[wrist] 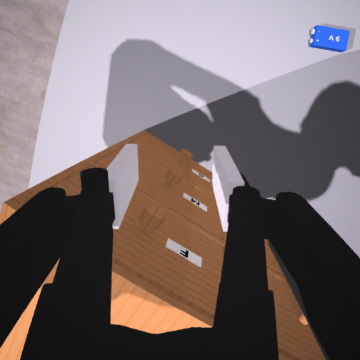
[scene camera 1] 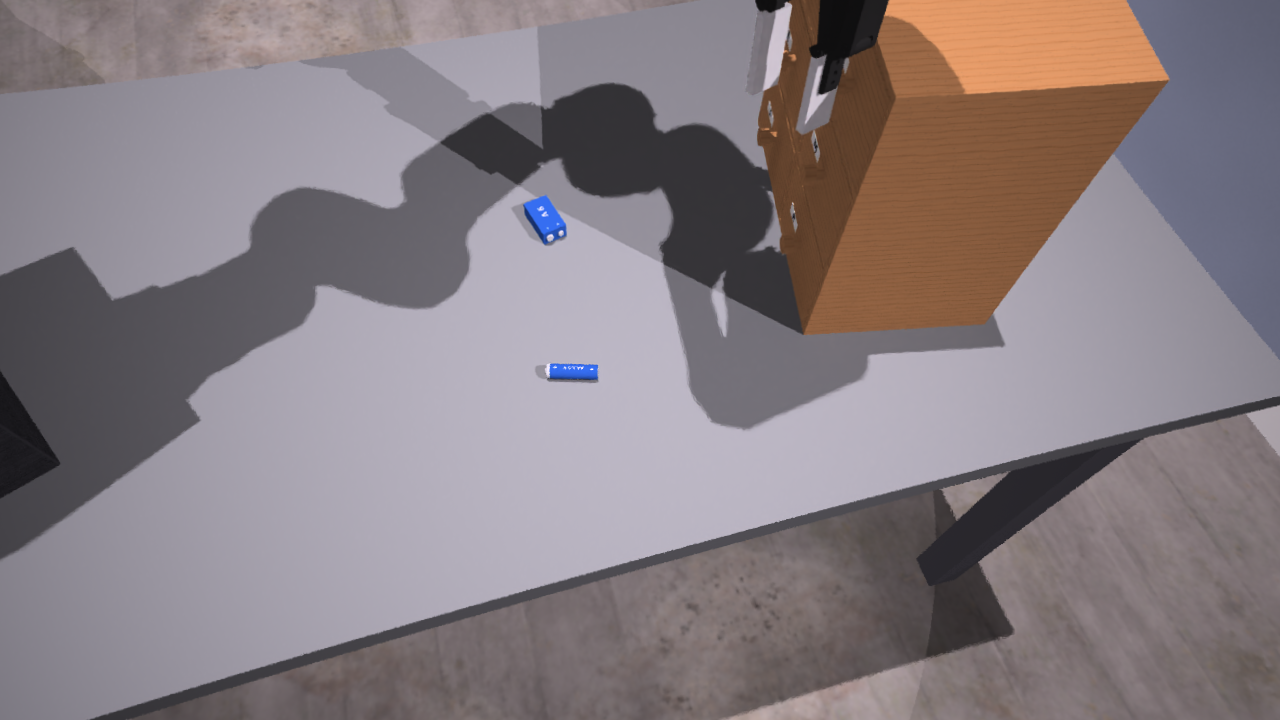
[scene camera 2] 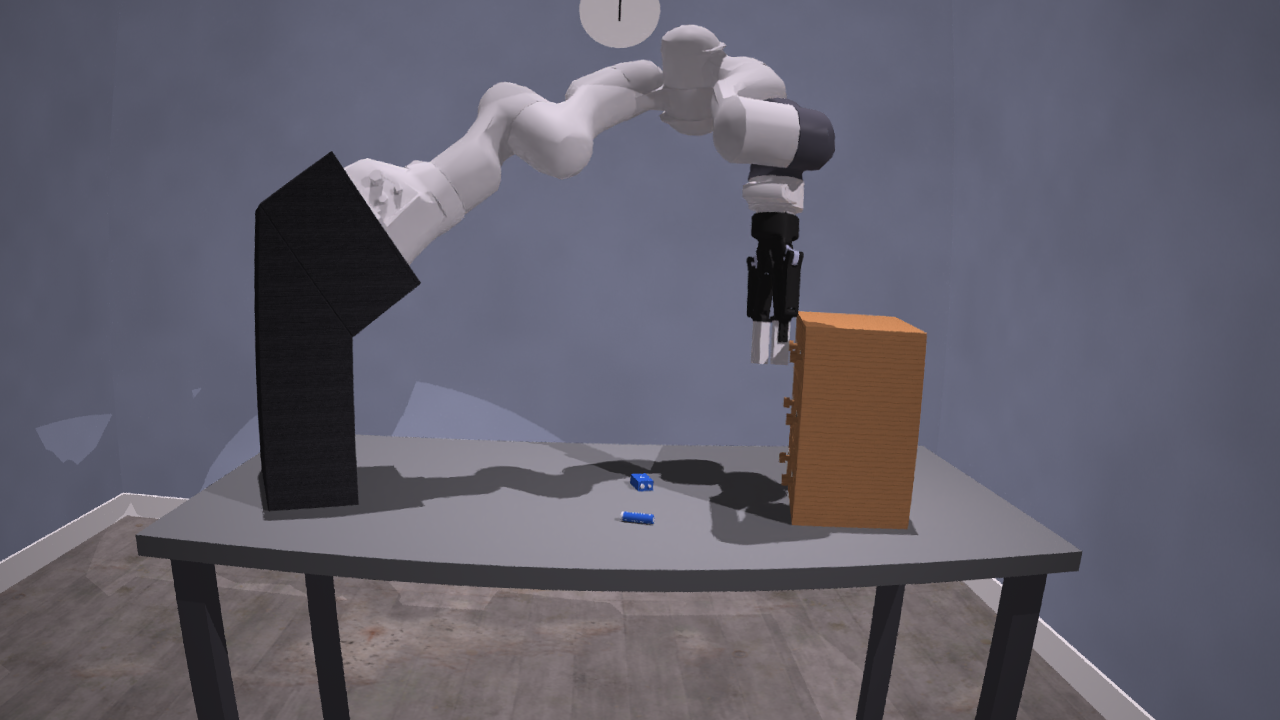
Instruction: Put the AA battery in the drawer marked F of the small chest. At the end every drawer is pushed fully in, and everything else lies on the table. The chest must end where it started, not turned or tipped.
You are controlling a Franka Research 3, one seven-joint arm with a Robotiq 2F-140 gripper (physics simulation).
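Observation:
The AA battery (scene camera 1: 572,371) (scene camera 2: 637,517) is a blue cylinder lying on its side on the table; it does not show in the wrist view. The small wooden chest (scene camera 1: 966,197) (scene camera 2: 859,420) (wrist: 160,305) stands upright, and its visible drawers look shut. The drawer marked F (wrist: 145,250) is in the top row, with its label and knob showing between my fingers in the wrist view. My gripper (scene camera 1: 787,102) (scene camera 2: 770,358) (wrist: 175,163) is partly open and empty, pointing down close in front of the chest's upper front. I cannot tell whether the fingertips touch the knob.
A blue 9 V battery (scene camera 1: 544,219) (scene camera 2: 641,481) (wrist: 331,38) lies on the table (scene camera 1: 402,465) (scene camera 2: 501,550), farther back than the AA battery. The arm's black pedestal (scene camera 2: 308,385) stands at the left end. Other drawers, one marked M (wrist: 195,202), lie below F.

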